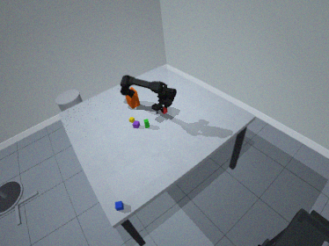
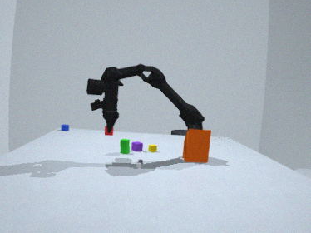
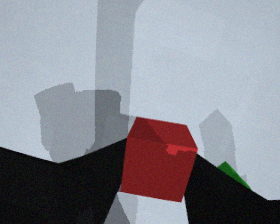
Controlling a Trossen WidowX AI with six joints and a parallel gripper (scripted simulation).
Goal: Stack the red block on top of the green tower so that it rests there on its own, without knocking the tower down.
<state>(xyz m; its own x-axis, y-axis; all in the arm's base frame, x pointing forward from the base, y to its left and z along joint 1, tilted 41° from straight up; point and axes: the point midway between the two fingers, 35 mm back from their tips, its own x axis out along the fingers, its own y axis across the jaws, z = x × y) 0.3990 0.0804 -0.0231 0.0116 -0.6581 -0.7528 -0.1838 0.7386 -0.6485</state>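
The purple block lies 12 cm behind my gripper tip, 20 cm to the right of it and 10 cm below it. The rest, counted from my gripper tip: red block 1 cm above; yellow block 21 cm behind, 20 cm to the right, 11 cm below; blue block 40 cm ahead, 61 cm to the right, 11 cm below.
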